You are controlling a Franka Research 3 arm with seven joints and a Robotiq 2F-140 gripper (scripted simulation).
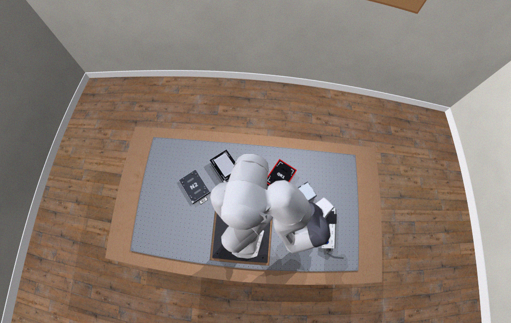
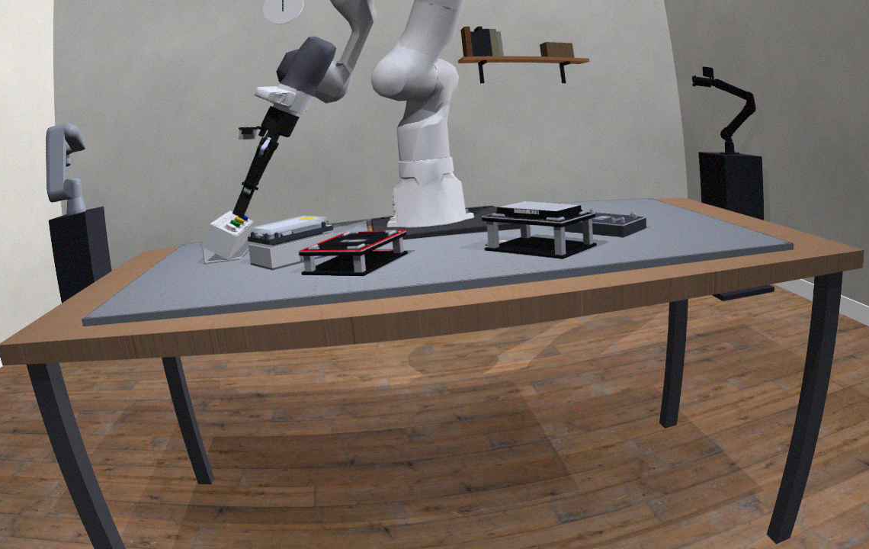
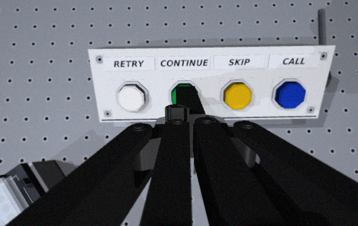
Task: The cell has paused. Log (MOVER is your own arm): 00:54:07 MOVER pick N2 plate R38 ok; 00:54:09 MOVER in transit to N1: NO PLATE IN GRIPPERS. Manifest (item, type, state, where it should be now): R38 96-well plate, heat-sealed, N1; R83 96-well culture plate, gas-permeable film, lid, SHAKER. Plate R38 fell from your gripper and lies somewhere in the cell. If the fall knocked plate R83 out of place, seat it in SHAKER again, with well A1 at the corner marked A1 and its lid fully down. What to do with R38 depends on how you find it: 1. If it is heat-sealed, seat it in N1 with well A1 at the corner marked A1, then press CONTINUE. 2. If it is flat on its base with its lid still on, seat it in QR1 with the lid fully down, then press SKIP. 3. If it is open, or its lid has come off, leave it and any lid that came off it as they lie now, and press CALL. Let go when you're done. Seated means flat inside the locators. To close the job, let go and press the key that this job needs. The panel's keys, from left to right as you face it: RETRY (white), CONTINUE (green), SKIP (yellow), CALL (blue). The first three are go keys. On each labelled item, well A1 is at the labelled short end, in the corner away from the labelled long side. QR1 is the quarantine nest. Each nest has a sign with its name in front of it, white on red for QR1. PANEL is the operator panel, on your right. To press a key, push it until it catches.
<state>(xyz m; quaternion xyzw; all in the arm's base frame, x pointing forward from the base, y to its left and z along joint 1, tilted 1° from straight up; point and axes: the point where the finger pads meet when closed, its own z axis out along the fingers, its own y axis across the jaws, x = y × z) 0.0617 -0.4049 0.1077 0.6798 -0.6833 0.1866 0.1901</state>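
Now: the retry key 50 mm below my hand, 50 mm ahead of it and 20 mm to the right of it. From my hand the other things lie so: QR1 nest 260 mm ahead, 240 mm to the left, 80 mm below; call key 100 mm behind, 50 mm below, 20 mm to the right; skip key 50 mm below, 50 mm behind, 20 mm to the right.
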